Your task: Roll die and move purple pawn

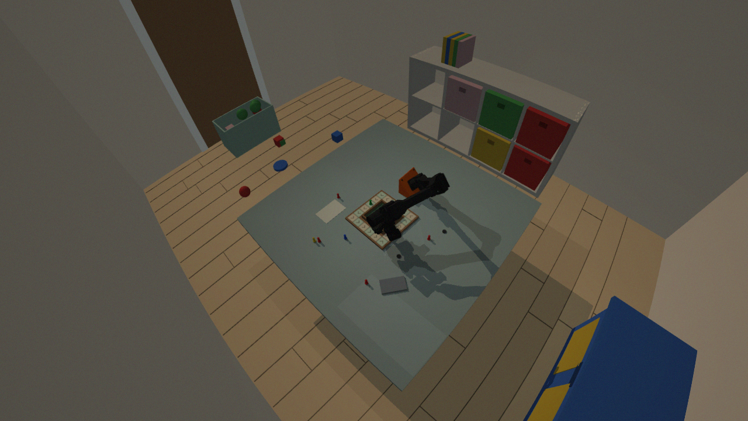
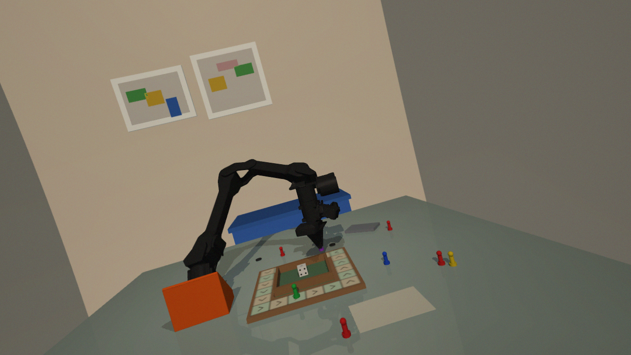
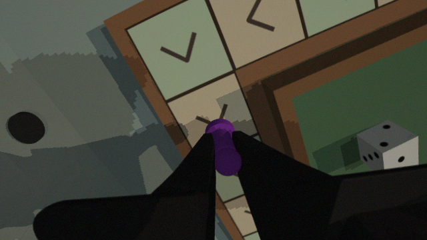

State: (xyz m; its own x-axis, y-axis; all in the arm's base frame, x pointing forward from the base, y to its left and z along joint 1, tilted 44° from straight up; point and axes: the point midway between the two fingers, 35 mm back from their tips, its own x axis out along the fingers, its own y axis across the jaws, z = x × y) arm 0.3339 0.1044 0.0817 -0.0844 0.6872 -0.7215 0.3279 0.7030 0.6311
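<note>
My gripper tip is now 1 cm below the purple pawn. The rest, counted from my gripper tip: green tray (11 cm to the right, 6 cm behind, 4 cm below); die (10 cm to the right, 6 cm behind, 2 cm below); blue pawn (16 cm ahead, 15 cm to the right, 3 cm below).
</note>
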